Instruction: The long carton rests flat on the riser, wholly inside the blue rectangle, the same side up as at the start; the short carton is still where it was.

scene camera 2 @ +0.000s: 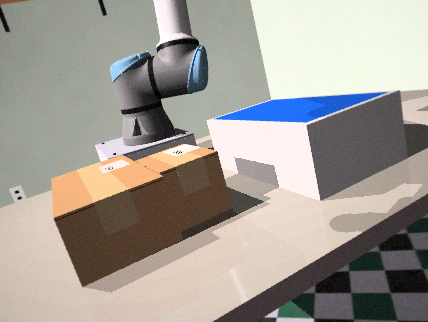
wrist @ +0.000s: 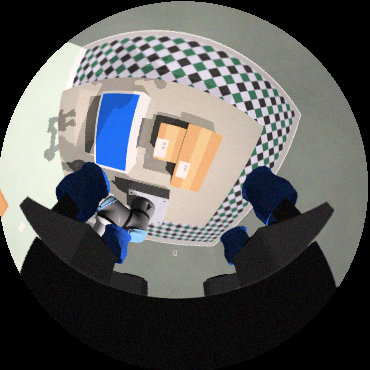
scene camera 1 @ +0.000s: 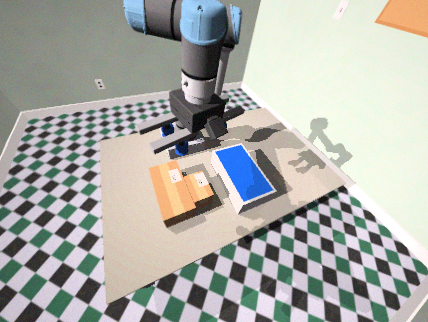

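Where they show: hand at its tool point: [wrist: 174,218]; arm's base at its link origin: [scene camera 2: 149,137] [wrist: 142,206].
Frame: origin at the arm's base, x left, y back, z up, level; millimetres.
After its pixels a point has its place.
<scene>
The long carton [scene camera 1: 172,197] @(y -370, x -281, z 11 mm) [scene camera 2: 92,187] @(y -372, x -289, z 11 mm) [wrist: 200,157] @(y -334, x -285, z 11 mm) lies flat on the table, its label facing up. The short carton [scene camera 1: 202,193] @(y -431, x -153, z 11 mm) [scene camera 2: 200,172] @(y -460, x -147, z -13 mm) [wrist: 170,142] @(y -386, x -153, z 11 mm) lies flat right against its side, label also up, nearer the riser. The white riser [scene camera 1: 227,184] @(y -449, x -3, z -18 mm) [scene camera 2: 260,140] @(y -461, x -6, z -6 mm) [wrist: 142,112] @(y -510, x -17, z -42 mm) stands apart from both cartons. The blue rectangle [scene camera 1: 245,172] @(y -463, x 104, z 28 mm) [scene camera 2: 300,109] @(y -498, x 74, z 28 mm) [wrist: 117,132] @(y -432, x 70, z 28 mm) on its top is bare. My gripper [scene camera 1: 195,136] @(y -404, x -177, z 385 mm) [wrist: 176,217] @(y -404, x -177, z 385 mm) is open, its blue cups holding nothing. It hangs above the table behind the cartons in scene camera 1. It does not show in scene camera 2.
The table [scene camera 1: 125,250] @(y -431, x -550, z -93 mm) [scene camera 2: 25,260] @(y -247, x -408, z -92 mm) [wrist: 235,140] @(y -429, x -490, z -92 mm) carries the cartons, the riser and the robot's base plate [wrist: 161,205] @(y -24, x -118, z 0 mm). A gap separates the short carton from the riser. Walls stand behind and beside the table. An orange panel [scene camera 1: 407,17] is at the upper right.
</scene>
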